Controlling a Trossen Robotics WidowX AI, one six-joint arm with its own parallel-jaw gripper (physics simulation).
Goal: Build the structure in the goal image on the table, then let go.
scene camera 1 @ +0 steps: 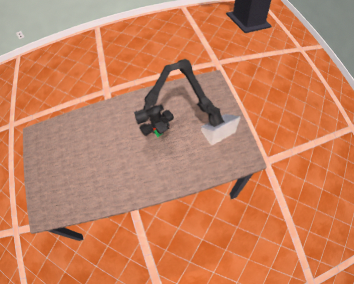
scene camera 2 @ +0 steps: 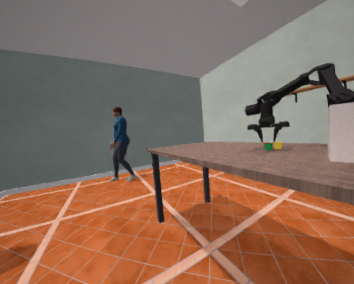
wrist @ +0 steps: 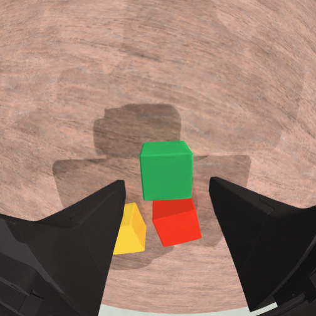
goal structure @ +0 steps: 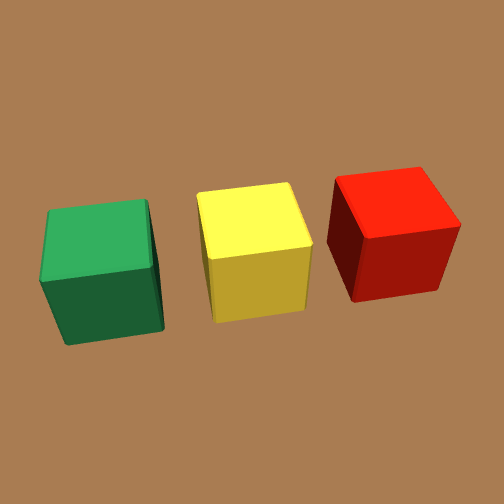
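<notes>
A green cube sits on the table. A red cube is close beside it, slightly turned; whether they touch is unclear. The red cube is mostly hidden in both scene views. A yellow cube sits beside the red cube with a gap between them, partly covered by the left-hand finger in the wrist view. My gripper is partly open and empty, pointing down low over the cubes. In the wrist view its fingertips are on either side of the green cube, with space at both sides.
The brown table bears the cubes. The arm's white base block stands near one end of the table. A person in a blue top is on the floor beyond the table. A dark pillar stands behind it.
</notes>
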